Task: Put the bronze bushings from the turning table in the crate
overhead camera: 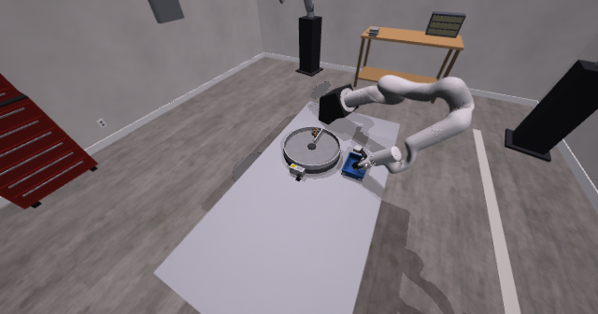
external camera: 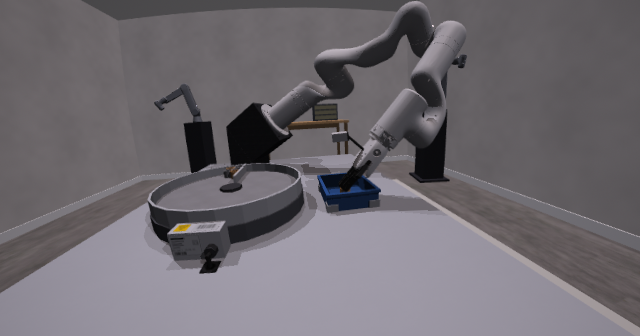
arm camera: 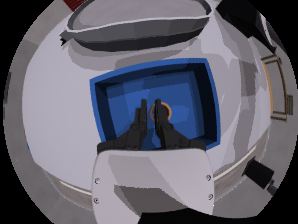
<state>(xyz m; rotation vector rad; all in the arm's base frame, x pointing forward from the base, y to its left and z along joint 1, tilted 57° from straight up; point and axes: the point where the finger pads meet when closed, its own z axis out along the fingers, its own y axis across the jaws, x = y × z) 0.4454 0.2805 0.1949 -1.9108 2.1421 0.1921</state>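
My hand is 30 mm above the blue crate and 10 mm past it. From my hand the other things lie so: grey turning table: 340 mm to the right, 50 mm ahead.
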